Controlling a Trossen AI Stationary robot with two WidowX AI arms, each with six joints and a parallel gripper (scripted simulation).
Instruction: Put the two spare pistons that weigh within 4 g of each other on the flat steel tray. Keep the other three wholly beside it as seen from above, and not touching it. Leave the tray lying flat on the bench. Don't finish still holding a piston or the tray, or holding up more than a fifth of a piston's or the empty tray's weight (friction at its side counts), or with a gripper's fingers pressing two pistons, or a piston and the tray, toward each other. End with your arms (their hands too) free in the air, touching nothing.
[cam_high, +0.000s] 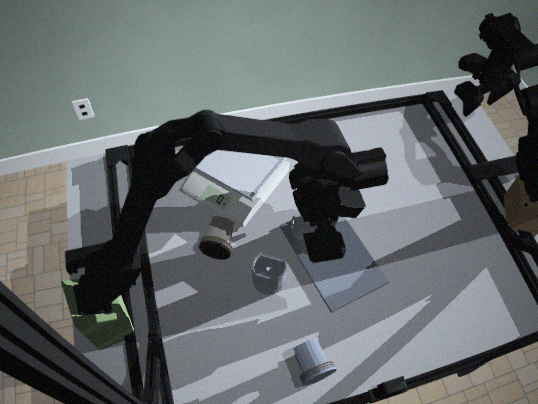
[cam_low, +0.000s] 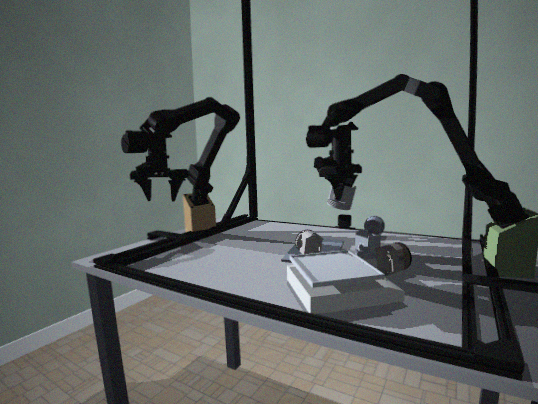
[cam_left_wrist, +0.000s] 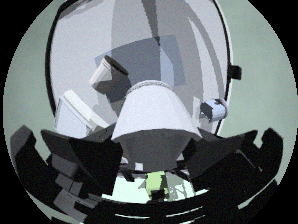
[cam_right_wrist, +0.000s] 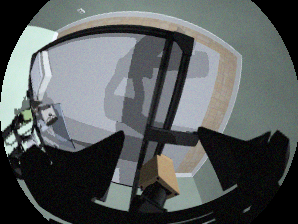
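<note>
The flat steel tray is 200 mm below my left hand, 80 mm to the right of it and 20 mm ahead of it. The rest, counted from my left hand: white scale (290 mm ahead, 150 mm below, 70 mm to the left).
</note>
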